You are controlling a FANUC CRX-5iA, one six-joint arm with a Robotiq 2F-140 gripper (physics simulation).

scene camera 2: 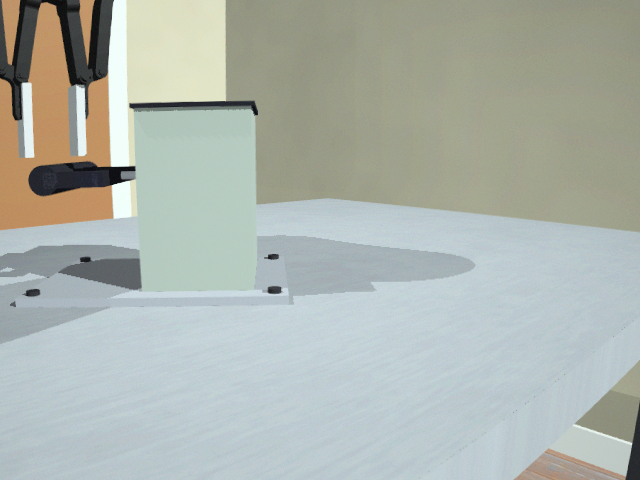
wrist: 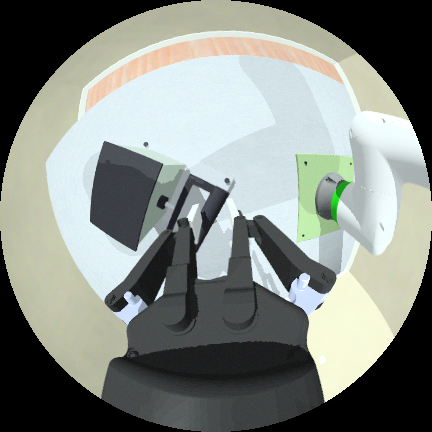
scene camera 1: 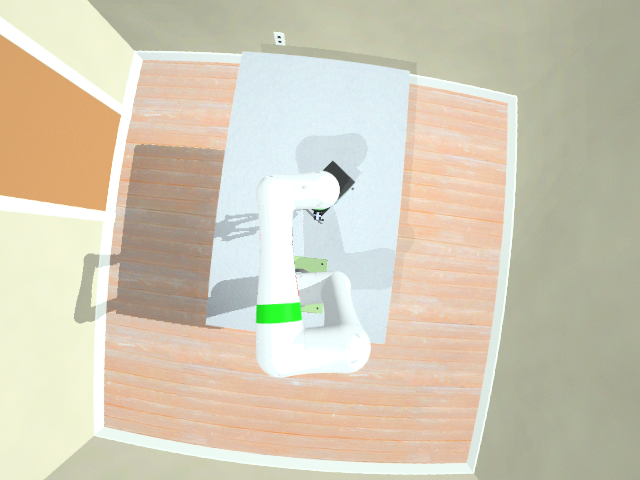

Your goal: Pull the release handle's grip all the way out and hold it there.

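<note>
The release handle's housing (scene camera 2: 199, 201) (wrist: 155, 212) is a pale green upright box with a black lid (scene camera 1: 338, 175) (scene camera 2: 193, 105) (wrist: 125, 195). Its black, frame-shaped grip (scene camera 2: 49, 179) (wrist: 215, 210) sticks out level from one side, joined by a short light rod (scene camera 2: 128, 175). The arm hides most of the grip in scene camera 1. My gripper (scene camera 1: 318, 217) (scene camera 2: 51, 155) (wrist: 213, 209) points down, partly open and empty. Its white pads hang just above the grip. In the wrist view they lie to either side of the grip's outer bar, with one pad over the frame's opening.
The housing stands on a light base plate (scene camera 2: 206, 298) with black bolts, on the pale table (scene camera 1: 310, 103) (scene camera 2: 361, 387) (wrist: 200, 100). The white arm (scene camera 1: 279, 232) (wrist: 375, 175) rises from a green mounting plate (scene camera 1: 312, 263) (wrist: 307, 200).
</note>
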